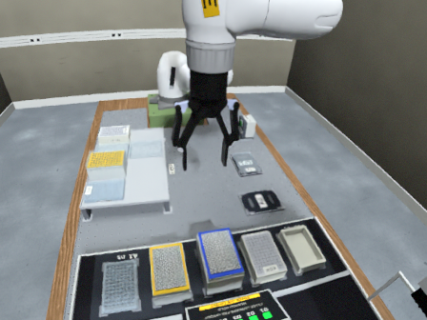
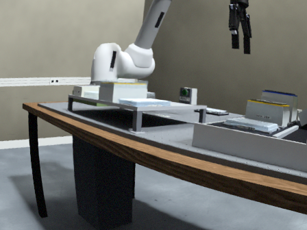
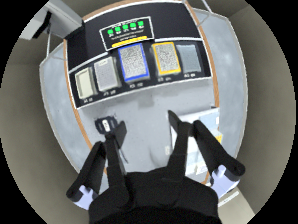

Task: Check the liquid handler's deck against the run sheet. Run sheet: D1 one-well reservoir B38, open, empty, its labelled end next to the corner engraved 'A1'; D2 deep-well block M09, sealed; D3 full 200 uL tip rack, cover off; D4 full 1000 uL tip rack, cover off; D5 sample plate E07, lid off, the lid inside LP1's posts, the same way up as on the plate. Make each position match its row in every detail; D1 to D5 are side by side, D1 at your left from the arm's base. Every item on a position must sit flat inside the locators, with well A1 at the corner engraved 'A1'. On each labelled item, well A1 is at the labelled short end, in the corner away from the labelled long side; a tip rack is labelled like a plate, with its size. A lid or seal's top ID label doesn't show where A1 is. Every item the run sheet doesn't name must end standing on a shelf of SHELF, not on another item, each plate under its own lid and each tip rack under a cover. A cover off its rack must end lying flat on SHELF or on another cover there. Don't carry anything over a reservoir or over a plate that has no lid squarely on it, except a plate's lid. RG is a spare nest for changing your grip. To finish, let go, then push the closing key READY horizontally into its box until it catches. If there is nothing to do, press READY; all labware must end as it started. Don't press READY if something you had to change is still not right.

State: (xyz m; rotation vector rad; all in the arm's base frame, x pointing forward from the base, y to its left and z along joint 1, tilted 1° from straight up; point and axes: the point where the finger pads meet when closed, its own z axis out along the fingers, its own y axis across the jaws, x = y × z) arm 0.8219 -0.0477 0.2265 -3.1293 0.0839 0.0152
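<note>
Now: the yellow-rimmed tip rack 150 mm ahead of my hand, 130 mm to the right of it and 210 mm below it. The rest, counted from my hand: blue-rimmed tip rack: 160 mm ahead, 10 mm to the right, 180 mm below; deep-well block: 170 mm ahead, 120 mm to the left, 230 mm below; clear sample plate: 150 mm ahead, 250 mm to the right, 240 mm below.
</note>
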